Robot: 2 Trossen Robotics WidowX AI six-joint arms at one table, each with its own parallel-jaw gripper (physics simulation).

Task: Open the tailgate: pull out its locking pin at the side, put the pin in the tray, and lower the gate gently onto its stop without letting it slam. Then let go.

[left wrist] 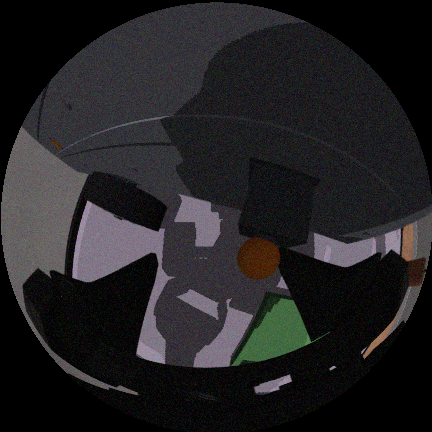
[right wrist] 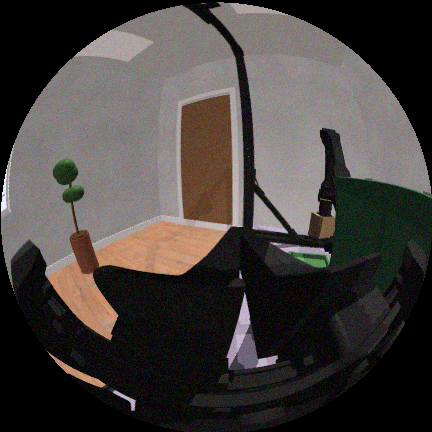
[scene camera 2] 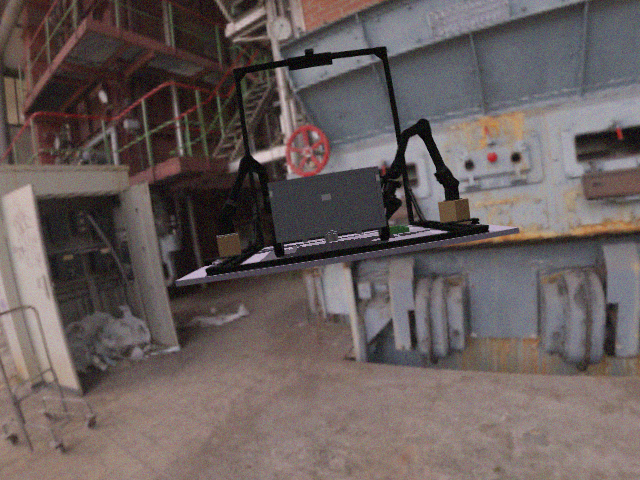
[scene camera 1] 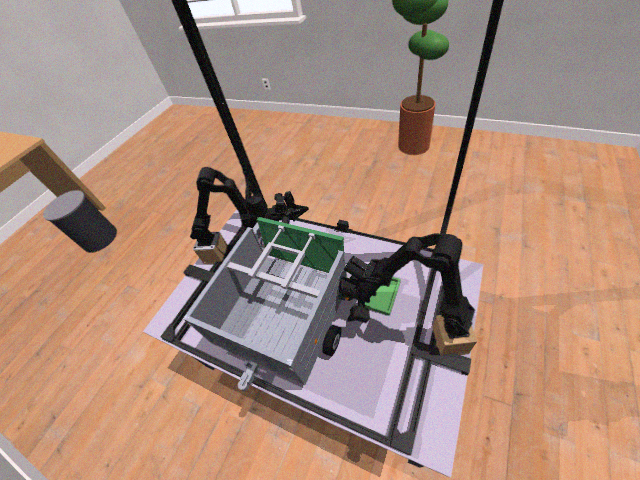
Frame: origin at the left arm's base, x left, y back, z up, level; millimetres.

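Where they show: left gripper, fingertip midpoint: [left wrist: 217,257] [scene camera 1: 348,310]; right gripper, fingertip midpoint: [right wrist: 236,233] [scene camera 1: 308,208]; left arm's base at its link origin: [right wrist: 323,214] [scene camera 2: 452,200] [scene camera 1: 456,328]; right arm's base at its link origin: [scene camera 2: 226,234] [scene camera 1: 206,240].
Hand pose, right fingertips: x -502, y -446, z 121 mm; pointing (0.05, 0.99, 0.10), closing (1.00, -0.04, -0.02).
Note:
Things, the pixels of their centre, and the offset from my right fingertips. "pt": a spot on its surface instead.
- green tray at the middle of its body: [left wrist: 302,340] [right wrist: 308,263] [scene camera 1: 380,292] [scene camera 2: 393,230] dx +289, dy +241, dz -227 mm
- black wheel at the middle of its body: [left wrist: 123,202] [scene camera 1: 332,340] [scene camera 2: 383,227] dx +475, dy +42, dz -186 mm
- hitch at a spot on its surface: [scene camera 1: 246,378] pt dx +589, dy -245, dz -152 mm
The green tailgate [scene camera 1: 323,252] [right wrist: 382,225] stands upright at the far end of the grey trailer [scene camera 1: 313,322] [scene camera 2: 325,206] [left wrist: 125,65]. The locking pin's round orange knob [left wrist: 258,258] shows by a dark block at the trailer's side; the pin's shaft is hidden. My left gripper [left wrist: 217,257] is open beside the trailer's right side in scene camera 1, with the knob between its spread fingers in the picture, nearer the right-hand fingertip. Nothing is gripped. The green tray [scene camera 1: 385,299] [scene camera 2: 399,228] [left wrist: 275,325] [right wrist: 310,259] shows no pin. My right gripper [scene camera 1: 306,209] [right wrist: 236,233] is shut and empty, behind the tailgate.
White rails [scene camera 1: 298,263] cross the trailer's top near the tailgate. A black wheel [scene camera 1: 332,341] stands at its side, close to the left gripper. A hitch [scene camera 1: 246,378] sticks out at the near end. Black frame beams [scene camera 1: 289,400] and tall posts [scene camera 1: 467,124] surround the work area.

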